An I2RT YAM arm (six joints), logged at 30 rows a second.
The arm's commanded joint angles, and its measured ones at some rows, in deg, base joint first. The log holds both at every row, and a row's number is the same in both.
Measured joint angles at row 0:
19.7, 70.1, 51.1, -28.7, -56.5, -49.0
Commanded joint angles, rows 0 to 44:
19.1, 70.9, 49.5, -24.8, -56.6, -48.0
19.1, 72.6, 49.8, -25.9, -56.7, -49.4
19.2, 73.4, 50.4, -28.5, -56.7, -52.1
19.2, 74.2, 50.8, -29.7, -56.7, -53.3
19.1, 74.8, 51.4, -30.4, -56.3, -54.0
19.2, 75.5, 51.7, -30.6, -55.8, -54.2
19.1, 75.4, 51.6, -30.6, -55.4, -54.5
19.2, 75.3, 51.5, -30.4, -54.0, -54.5
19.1, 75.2, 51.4, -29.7, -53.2, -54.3
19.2, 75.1, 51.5, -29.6, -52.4, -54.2
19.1, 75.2, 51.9, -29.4, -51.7, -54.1
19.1, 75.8, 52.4, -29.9, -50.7, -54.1
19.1, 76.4, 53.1, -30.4, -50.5, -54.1
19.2, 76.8, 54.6, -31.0, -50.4, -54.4
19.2, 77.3, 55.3, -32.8, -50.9, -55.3
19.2, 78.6, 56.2, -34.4, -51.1, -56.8
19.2, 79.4, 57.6, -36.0, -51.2, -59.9
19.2, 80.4, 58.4, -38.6, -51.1, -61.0
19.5, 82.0, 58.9, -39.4, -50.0, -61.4
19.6, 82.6, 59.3, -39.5, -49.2, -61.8
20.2, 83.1, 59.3, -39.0, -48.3, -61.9
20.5, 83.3, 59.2, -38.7, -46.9, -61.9
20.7, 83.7, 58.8, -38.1, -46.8, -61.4
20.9, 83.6, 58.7, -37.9, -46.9, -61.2
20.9, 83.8, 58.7, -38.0, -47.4, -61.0
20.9, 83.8, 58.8, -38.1, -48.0, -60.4
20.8, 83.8, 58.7, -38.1, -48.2, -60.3
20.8, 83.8, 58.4, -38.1, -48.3, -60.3
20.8, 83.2, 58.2, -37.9, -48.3, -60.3
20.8, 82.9, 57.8, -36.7, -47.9, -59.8
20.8, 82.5, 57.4, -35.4, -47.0, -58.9
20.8, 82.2, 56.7, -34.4, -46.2, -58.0
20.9, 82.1, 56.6, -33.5, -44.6, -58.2
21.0, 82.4, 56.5, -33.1, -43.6, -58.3
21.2, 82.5, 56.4, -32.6, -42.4, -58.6
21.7, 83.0, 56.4, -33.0, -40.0, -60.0
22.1, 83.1, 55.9, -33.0, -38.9, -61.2
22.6, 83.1, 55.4, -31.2, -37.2, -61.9
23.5, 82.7, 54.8, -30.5, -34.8, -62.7
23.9, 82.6, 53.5, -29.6, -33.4, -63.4
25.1, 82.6, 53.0, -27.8, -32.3, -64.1
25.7, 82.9, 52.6, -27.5, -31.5, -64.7
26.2, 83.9, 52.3, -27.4, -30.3, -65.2
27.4, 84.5, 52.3, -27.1, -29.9, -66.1
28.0, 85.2, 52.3, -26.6, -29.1, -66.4
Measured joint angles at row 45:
25.3, 84.2, 52.9, -30.6, -34.6, -62.5
